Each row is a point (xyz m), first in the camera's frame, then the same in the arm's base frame.
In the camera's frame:
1: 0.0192 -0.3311 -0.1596
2: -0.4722 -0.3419 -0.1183
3: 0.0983 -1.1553 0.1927
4: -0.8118 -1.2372 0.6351
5: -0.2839 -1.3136 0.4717
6: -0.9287 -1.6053 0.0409
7: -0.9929 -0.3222 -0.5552
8: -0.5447 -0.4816 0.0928
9: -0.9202 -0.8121 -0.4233
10: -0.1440 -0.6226 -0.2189
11: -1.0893 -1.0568 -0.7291
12: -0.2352 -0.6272 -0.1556
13: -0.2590 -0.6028 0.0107
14: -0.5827 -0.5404 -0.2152
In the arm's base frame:
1: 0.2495 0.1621 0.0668
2: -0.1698 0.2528 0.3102
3: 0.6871 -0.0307 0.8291
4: 0.0564 0.3992 1.4985
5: 0.4915 0.1550 1.2488
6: -0.1455 -0.2778 1.5543
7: -0.7909 -0.0238 0.3195
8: -0.1192 0.3542 0.5480
9: -0.5350 -0.2047 0.7251
10: 0.1702 -0.0308 0.3344
11: -0.7194 -0.5705 0.8441
12: 0.1125 0.0297 0.4076
13: 0.1421 0.1817 0.4771
14: -0.2430 0.0754 0.4657

